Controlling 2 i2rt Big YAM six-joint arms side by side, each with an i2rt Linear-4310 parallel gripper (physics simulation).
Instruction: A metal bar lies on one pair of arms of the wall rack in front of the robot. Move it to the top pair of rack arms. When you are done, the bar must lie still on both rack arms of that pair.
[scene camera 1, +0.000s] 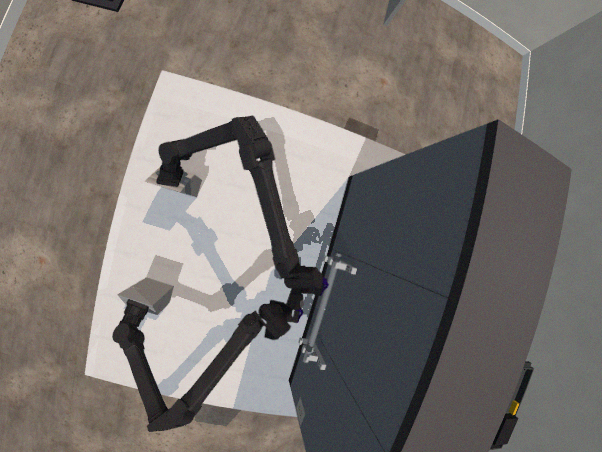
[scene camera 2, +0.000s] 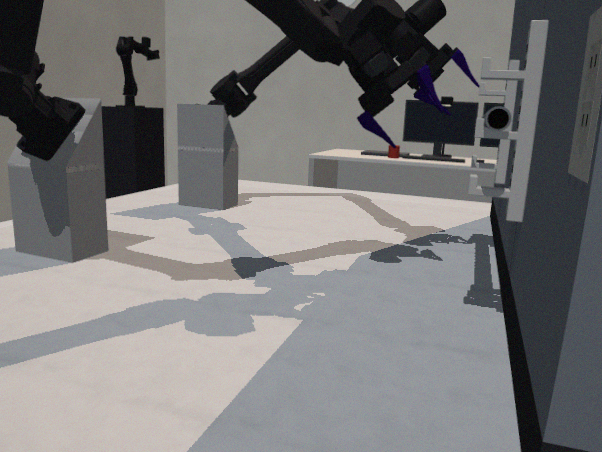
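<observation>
The metal bar (scene camera 1: 321, 312) (scene camera 2: 509, 119) lies on the middle pair of arms of the white wall rack (scene camera 2: 535, 115); its dark round end faces scene camera 2. The top pair of rack arms (scene camera 2: 502, 75) carries no bar. My left gripper (scene camera 1: 326, 284) (scene camera 2: 464, 100) is open and empty, its purple fingertips just in front of the rack, near the height of the upper arms. My right gripper (scene camera 1: 300, 314) (scene camera 2: 419, 127) is open and empty, a little farther from the rack and lower. In scene camera 2 the fingers overlap, so the exact gap between the grippers is unclear.
The two arms reach close together near the bar. The dark wall panel (scene camera 1: 400, 215) (scene camera 2: 530, 270) stands behind the rack. The white table top (scene camera 1: 200, 250) (scene camera 2: 125, 400) lies below, with grey arm pedestals (scene camera 2: 40, 200) (scene camera 2: 202, 165). A desk with a monitor (scene camera 2: 440, 122) is in the background.
</observation>
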